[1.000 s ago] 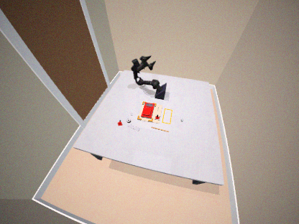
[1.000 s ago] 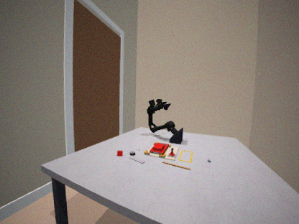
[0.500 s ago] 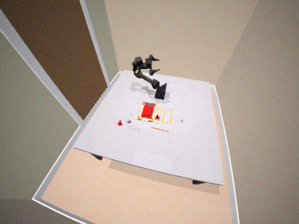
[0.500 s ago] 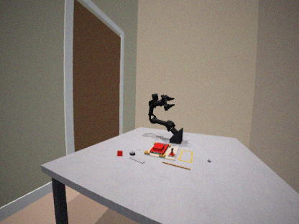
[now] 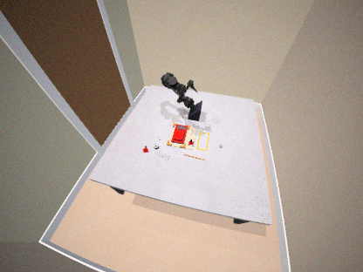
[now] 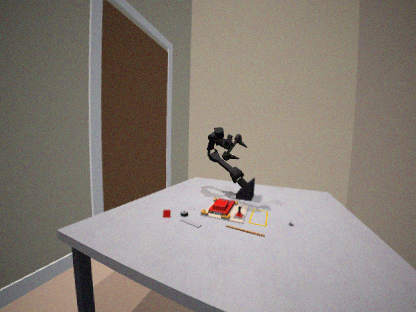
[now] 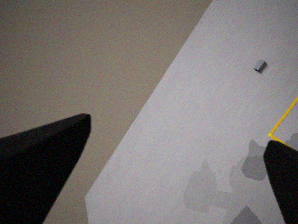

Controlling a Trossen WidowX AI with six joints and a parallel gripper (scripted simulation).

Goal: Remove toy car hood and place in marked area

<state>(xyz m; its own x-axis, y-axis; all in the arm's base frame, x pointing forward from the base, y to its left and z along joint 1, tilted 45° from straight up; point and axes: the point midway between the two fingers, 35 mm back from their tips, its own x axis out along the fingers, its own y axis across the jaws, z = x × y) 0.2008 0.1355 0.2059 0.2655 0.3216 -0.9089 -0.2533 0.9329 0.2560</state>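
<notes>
My gripper tip is 300 mm above the red hood, 130 mm short of it and 110 mm to the left of it. Round my gripper tip: thin wooden stick (330 mm below, 310 mm ahead, 40 mm to the left); dark round part (330 mm below, 290 mm to the right, 240 mm ahead).
</notes>
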